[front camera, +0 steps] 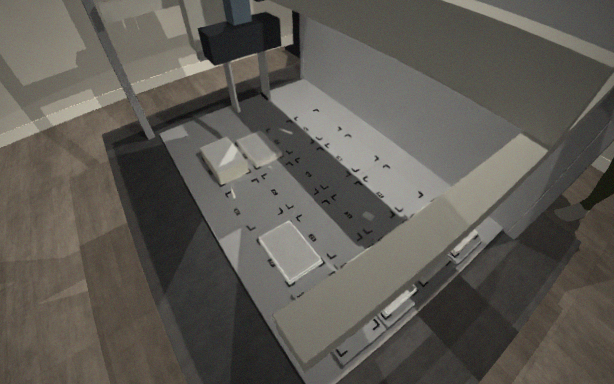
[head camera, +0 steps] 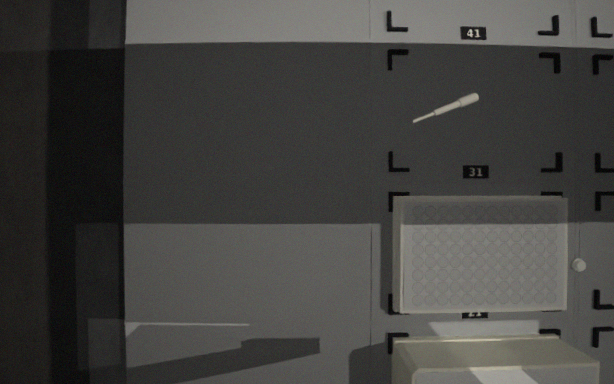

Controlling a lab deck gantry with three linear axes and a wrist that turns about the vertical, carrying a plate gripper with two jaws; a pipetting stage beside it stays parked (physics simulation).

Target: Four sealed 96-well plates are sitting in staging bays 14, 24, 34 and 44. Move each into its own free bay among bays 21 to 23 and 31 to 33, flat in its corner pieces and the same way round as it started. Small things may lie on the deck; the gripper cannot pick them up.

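Places are measured from the robot's base along level axes (x ahead, y left, z up), in centimetres.
Pixels of known places: gripper, between the fingertips: [front camera: 251,102]; robot's base, origin of its link: [front camera: 203,158].
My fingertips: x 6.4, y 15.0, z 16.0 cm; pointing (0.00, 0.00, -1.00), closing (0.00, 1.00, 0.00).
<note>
For each thing: its top centre in the pictures, then the offset to it from my fingertips. "pt": a spot on its surface instead.
- tall cream box, centre of its top: [front camera: 222,154] dy -10.7, dx +0.0, dz -11.8 cm
- wide plate, centre of its top: [front camera: 289,248] dy -10.7, dx +32.8, dz -14.6 cm
- pipette tip, a spot on its surface: [head camera: 447,107] [front camera: 285,130] pt dy +10.8, dx -2.4, dz -15.5 cm
- small disc, centre of its top: [head camera: 581,265] dy -1.2, dx +8.2, dz -15.6 cm
- pale square, a spot on its surface: [front camera: 368,216] pt dy +9.7, dx +36.0, dz -15.9 cm
One plate [front camera: 257,149] [head camera: 480,255] lies in bay 21 and looks flat in its corner pieces, with its long sides across the head view. Another plate [front camera: 399,301] stands in staging bay 24, and another plate [front camera: 466,243] in staging bay 44, both partly hidden by the cream beam. Staging bay 14 shows bare corner pieces. Staging bay 34 is in dark shadow, and I cannot tell what is there. My gripper [front camera: 253,105] is open, its two jaws apart with no plate between them, near the deck's far left end. The jaws do not show in the head view.
A tall cream box [front camera: 225,162] [head camera: 500,357] stands in bay 11. A wide plate [front camera: 290,252] sits in bay 13. A pipette tip [front camera: 286,131] [head camera: 447,107] lies in bay 31, another tip [front camera: 232,192] near bay 12. A small disc [head camera: 578,265] lies beside bay 21, a pale square [front camera: 368,216] in bay 33.
</note>
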